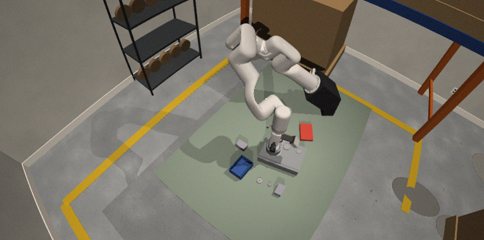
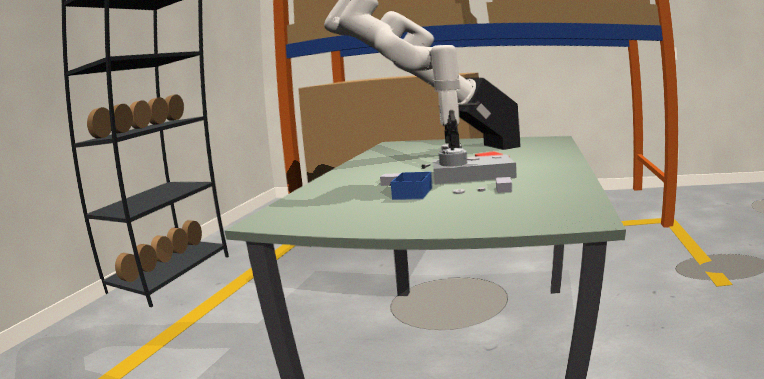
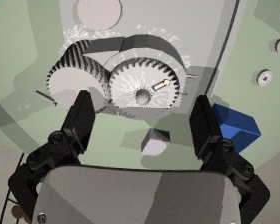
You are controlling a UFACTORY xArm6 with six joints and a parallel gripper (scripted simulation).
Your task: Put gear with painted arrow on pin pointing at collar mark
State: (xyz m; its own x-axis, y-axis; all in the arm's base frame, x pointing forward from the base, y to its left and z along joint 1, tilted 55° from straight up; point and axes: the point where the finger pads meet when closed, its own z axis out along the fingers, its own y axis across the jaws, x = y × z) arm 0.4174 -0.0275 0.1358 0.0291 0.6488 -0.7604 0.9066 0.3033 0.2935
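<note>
The grey toothed gear lies 40 mm below my hand. The rest, counted from my hand: red block 200 mm behind, 160 mm to the left, 90 mm below; then blue tray 160 mm ahead, 130 mm to the right, 90 mm below; then disc 200 mm ahead, 100 mm below, 40 mm to the left.
</note>
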